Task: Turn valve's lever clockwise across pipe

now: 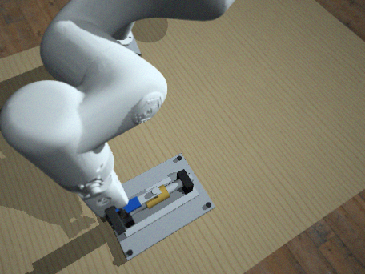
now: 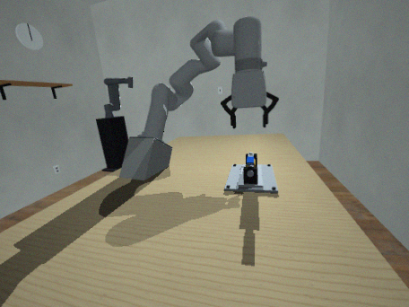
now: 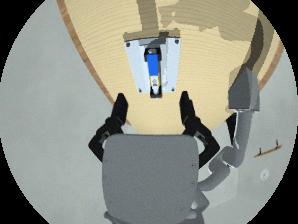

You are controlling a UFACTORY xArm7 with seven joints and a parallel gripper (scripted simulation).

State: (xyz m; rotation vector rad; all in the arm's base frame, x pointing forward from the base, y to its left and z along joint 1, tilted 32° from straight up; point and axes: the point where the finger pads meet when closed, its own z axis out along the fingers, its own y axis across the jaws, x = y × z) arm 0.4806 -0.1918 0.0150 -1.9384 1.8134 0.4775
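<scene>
The lever is 120 mm below my hand and 50 mm to the left of it.
</scene>
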